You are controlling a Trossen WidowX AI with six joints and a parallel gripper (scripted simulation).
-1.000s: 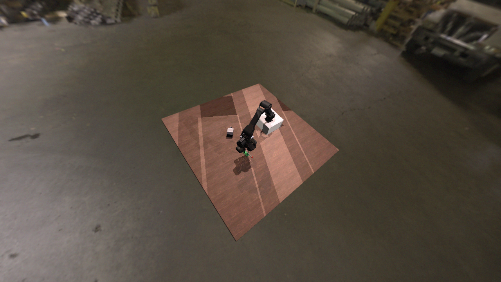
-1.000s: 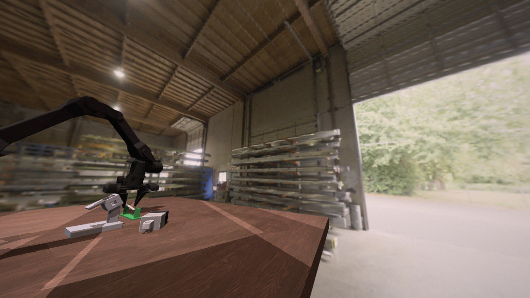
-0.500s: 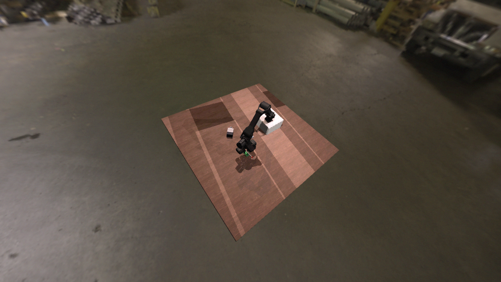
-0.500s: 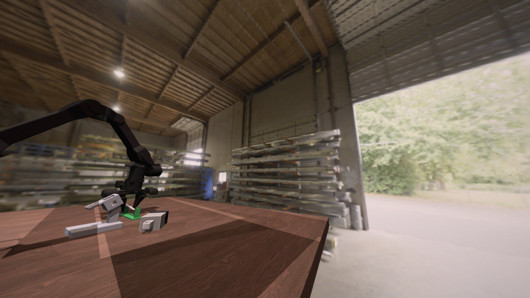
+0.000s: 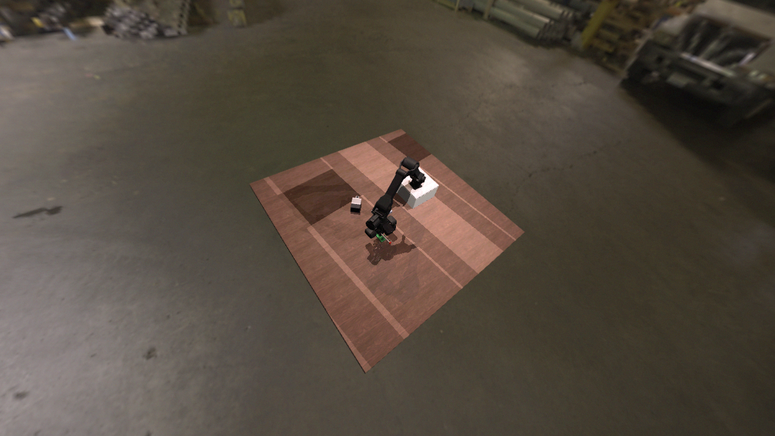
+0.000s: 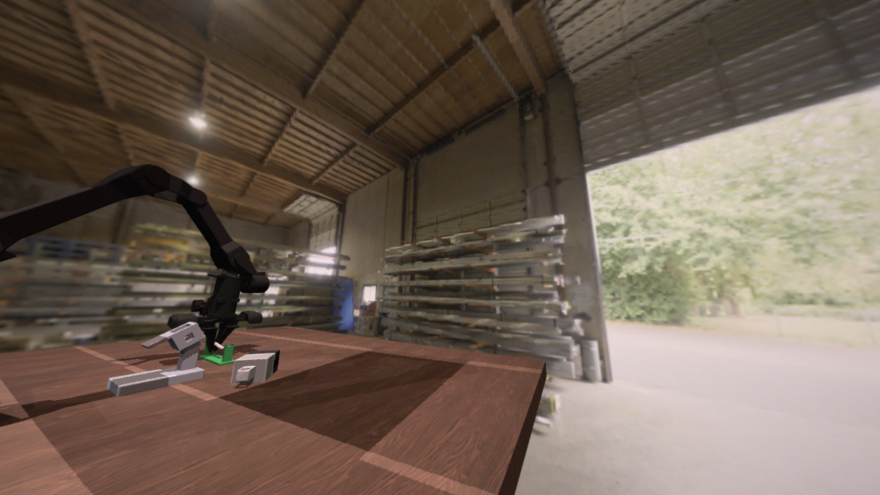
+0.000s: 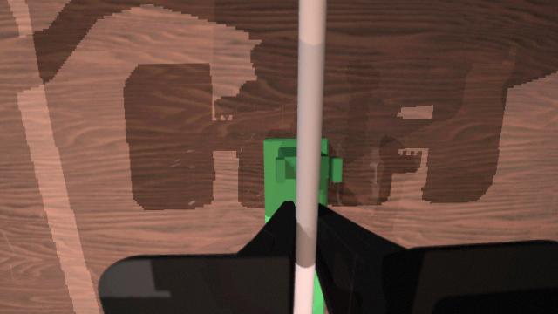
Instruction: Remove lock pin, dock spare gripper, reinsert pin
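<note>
Now: the green cradle 40 mm to the right of my gripper tip and 10 mm above it. Round my gripper tip: spare gripper (20 mm ahead, 280 mm to the right); then mount (90 mm behind, 150 mm to the right, 30 mm above).
</note>
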